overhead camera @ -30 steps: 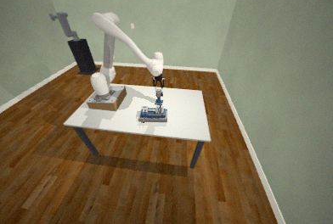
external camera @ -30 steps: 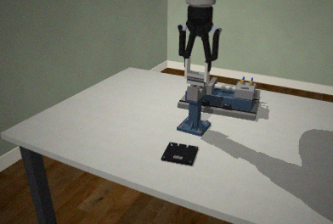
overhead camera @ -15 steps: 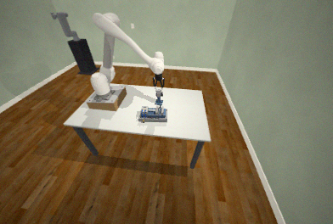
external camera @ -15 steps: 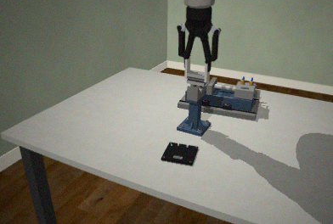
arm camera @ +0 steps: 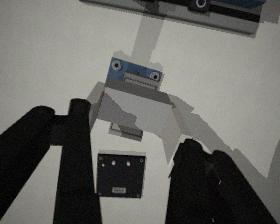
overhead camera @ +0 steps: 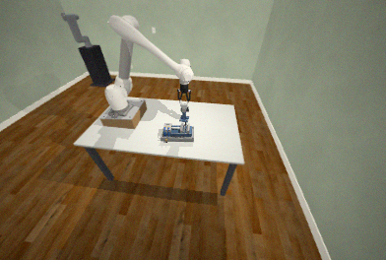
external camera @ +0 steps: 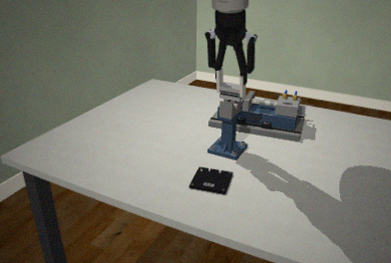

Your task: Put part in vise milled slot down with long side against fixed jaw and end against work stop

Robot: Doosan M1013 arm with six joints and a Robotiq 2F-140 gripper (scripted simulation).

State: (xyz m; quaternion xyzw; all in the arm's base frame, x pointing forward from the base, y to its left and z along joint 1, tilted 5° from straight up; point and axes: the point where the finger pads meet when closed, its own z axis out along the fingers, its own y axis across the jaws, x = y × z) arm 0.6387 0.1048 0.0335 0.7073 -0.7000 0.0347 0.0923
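Right now my hand is 3 cm above the part. Round my hand: work stop: 17 cm to the right, 12 cm below, 4 cm ahead; blue foot: 20 cm below; blue v-block stand: 15 cm below.
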